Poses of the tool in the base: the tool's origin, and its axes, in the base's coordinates. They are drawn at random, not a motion.
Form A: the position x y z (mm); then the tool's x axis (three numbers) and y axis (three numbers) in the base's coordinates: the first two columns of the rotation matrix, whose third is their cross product.
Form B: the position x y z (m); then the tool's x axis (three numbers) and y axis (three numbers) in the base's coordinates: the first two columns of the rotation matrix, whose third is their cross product. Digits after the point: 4 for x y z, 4 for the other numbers.
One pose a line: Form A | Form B
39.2, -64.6, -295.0, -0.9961, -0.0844, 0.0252, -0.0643, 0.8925, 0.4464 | 0.0392, -0.0646, -0.2950, -0.9961, -0.0844, 0.0252, -0.0643, 0.8925, 0.4464
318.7, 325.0, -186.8, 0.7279, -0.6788, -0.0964, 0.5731, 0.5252, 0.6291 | 0.3187, 0.3250, -0.1868, 0.7279, -0.6788, -0.0964, 0.5731, 0.5252, 0.6291
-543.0, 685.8, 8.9, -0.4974, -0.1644, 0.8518, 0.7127, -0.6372, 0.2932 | -0.5430, 0.6858, 0.0089, -0.4974, -0.1644, 0.8518, 0.7127, -0.6372, 0.2932
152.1, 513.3, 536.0, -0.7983, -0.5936, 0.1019, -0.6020, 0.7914, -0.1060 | 0.1521, 0.5133, 0.5360, -0.7983, -0.5936, 0.1019, -0.6020, 0.7914, -0.1060
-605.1, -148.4, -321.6, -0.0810, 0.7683, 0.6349, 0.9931, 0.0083, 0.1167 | -0.6051, -0.1484, -0.3216, -0.0810, 0.7683, 0.6349, 0.9931, 0.0083, 0.1167
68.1, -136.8, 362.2, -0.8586, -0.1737, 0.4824, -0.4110, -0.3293, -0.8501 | 0.0681, -0.1368, 0.3622, -0.8586, -0.1737, 0.4824, -0.4110, -0.3293, -0.8501
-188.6, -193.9, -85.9, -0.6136, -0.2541, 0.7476, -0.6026, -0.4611, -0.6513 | -0.1886, -0.1939, -0.0859, -0.6136, -0.2541, 0.7476, -0.6026, -0.4611, -0.6513
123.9, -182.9, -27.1, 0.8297, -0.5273, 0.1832, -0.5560, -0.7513, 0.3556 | 0.1239, -0.1829, -0.0271, 0.8297, -0.5273, 0.1832, -0.5560, -0.7513, 0.3556
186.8, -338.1, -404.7, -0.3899, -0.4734, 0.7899, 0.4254, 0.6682, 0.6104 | 0.1868, -0.3381, -0.4047, -0.3899, -0.4734, 0.7899, 0.4254, 0.6682, 0.6104
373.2, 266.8, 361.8, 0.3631, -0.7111, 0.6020, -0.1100, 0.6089, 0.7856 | 0.3732, 0.2668, 0.3618, 0.3631, -0.7111, 0.6020, -0.1100, 0.6089, 0.7856
